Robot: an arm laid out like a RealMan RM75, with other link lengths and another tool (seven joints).
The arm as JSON. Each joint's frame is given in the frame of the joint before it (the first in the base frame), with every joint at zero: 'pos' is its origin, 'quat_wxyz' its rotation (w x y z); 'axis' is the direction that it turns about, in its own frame. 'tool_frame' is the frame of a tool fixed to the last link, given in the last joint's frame.
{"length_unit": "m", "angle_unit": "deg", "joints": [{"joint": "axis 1", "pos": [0.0, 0.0, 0.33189], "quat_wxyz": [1.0, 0.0, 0.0, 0.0], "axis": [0.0, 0.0, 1.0]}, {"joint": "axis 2", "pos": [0.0, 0.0, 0.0], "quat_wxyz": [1.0, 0.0, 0.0, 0.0], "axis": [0.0, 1.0, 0.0]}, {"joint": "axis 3", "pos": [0.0, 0.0, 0.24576], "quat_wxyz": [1.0, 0.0, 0.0, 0.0], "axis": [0.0, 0.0, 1.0]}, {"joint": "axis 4", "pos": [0.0, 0.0, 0.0], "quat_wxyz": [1.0, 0.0, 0.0, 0.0], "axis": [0.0, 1.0, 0.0]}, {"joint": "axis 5", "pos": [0.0, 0.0, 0.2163], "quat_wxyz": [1.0, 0.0, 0.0, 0.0], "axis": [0.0, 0.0, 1.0]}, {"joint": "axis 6", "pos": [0.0, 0.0, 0.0], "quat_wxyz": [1.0, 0.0, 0.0, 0.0], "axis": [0.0, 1.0, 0.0]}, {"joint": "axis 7", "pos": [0.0, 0.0, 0.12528], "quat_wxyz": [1.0, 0.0, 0.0, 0.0], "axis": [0.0, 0.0, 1.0]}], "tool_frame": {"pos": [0.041, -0.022, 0.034], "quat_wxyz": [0.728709, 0.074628, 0.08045, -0.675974]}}
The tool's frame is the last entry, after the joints.
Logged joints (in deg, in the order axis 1, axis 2, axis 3, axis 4, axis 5, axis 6, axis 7), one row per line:
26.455, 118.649, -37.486, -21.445, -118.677, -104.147, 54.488
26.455, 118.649, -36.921, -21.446, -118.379, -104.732, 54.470
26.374, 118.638, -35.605, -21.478, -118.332, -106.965, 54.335
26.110, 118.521, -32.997, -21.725, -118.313, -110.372, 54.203
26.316, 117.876, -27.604, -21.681, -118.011, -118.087, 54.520
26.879, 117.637, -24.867, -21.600, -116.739, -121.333, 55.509
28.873, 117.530, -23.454, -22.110, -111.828, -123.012, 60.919
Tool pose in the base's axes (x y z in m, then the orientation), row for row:
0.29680, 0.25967, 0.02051, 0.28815, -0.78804, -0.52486, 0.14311
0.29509, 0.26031, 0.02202, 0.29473, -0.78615, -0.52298, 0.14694
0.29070, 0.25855, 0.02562, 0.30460, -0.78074, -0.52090, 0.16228
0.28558, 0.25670, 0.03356, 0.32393, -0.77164, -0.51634, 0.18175
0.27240, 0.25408, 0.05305, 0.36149, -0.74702, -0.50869, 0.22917
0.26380, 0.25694, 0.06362, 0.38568, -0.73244, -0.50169, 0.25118
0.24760, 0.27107, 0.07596, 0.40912, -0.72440, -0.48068, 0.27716
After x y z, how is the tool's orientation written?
As a quaternion, w x y z.
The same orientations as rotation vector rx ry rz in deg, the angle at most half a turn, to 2 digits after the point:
-120.57, -80.30, 21.90
-119.88, -79.75, 22.41
-118.47, -79.04, 24.62
-115.98, -77.61, 27.32
-110.26, -75.08, 33.82
-106.88, -73.21, 36.65
-104.55, -69.38, 40.00

